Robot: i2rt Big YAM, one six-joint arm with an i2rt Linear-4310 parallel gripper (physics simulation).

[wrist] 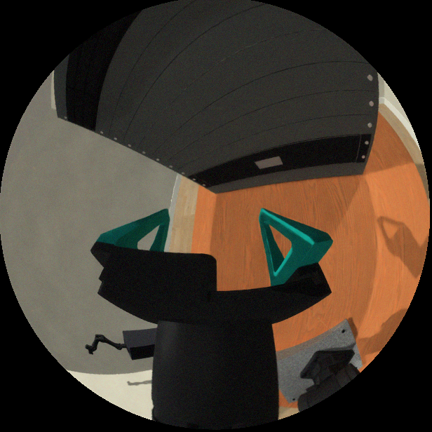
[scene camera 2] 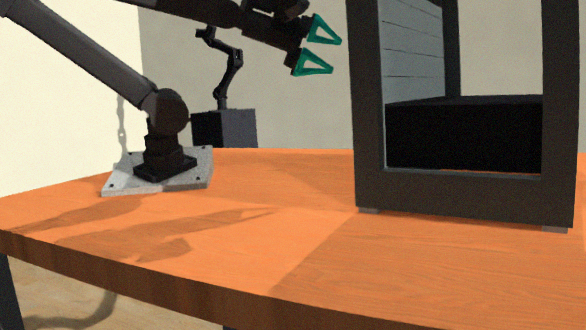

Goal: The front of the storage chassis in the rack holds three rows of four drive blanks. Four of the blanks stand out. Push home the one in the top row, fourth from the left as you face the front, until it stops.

Scene:
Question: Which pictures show my gripper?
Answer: The wrist view and scene camera 2: all of them.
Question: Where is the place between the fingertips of my gripper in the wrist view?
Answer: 214,213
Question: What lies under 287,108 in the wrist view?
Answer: A rack.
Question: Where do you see a rack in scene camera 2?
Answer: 409,120

